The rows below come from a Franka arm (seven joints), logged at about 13 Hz.
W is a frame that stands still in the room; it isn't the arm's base.
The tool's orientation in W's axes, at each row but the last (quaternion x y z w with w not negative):
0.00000, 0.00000, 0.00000, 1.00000
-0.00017, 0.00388, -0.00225, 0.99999
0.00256, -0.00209, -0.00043, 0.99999
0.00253, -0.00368, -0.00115, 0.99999
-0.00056, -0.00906, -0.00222, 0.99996
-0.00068, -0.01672, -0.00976, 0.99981
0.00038, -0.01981, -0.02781, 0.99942
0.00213, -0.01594, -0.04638, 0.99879
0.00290, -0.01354, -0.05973, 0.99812
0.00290, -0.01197, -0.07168, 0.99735
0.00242, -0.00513, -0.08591, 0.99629
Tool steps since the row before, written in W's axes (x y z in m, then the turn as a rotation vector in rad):
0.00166, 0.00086, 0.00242, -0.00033, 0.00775, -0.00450
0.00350, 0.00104, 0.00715, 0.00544, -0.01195, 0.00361
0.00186, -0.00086, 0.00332, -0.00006, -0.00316, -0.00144
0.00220, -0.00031, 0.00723, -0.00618, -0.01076, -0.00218
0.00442, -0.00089, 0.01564, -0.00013, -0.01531, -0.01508
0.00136, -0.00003, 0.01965, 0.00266, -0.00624, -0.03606
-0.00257, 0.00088, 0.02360, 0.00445, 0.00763, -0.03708
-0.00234, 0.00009, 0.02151, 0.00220, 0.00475, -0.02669
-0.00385, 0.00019, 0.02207, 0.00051, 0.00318, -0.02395
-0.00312, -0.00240, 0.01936, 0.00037, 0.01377, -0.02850
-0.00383, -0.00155, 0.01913, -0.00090, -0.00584, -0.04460
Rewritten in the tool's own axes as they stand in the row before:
0.00166, 0.00086, 0.00242, -0.00033, 0.00775, -0.00450
0.00344, 0.00105, 0.00718, 0.00547, -0.01193, 0.00365
0.00187, -0.00084, 0.00332, -0.00006, -0.00317, -0.00142
0.00225, -0.00027, 0.00722, -0.00617, -0.01078, -0.00208
0.00471, -0.00089, 0.01556, -0.00034, -0.01529, -0.01509
0.00202, -0.00002, 0.01959, 0.00157, -0.00615, -0.03614
-0.00168, 0.00078, 0.02368, 0.00255, 0.00780, -0.03722
-0.00166, 0.00000, 0.02157, 0.00090, 0.00478, -0.02676
-0.00325, -0.00011, 0.02217, -0.00051, 0.00304, -0.02397
-0.00229, -0.00268, 0.01944, -0.00227, 0.01347, -0.02856
-0.00332, -0.00207, 0.01918, -0.00032, -0.00616, -0.04456

